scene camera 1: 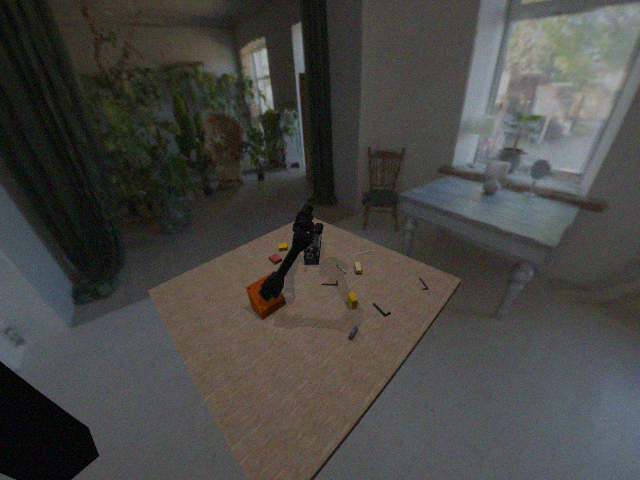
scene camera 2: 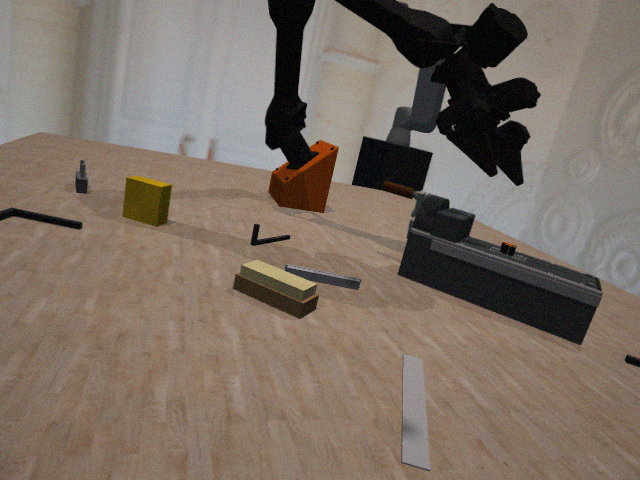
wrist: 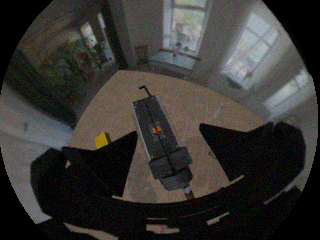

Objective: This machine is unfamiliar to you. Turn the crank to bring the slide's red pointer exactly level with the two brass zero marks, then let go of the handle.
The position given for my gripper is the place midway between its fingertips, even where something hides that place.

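Gripper (scene camera 2: pixel 507 180) open, holding nothing. Yellow block (scene camera 2: pixel 145 200), tan-and-brown block (scene camera 2: pixel 296 296), grey machine (scene camera 2: pixel 440 253). Wrist view: my gripper (wrist: pixel 169 130). Tan-and-brown block: the wrist view does not show it, hidden by my gripper.
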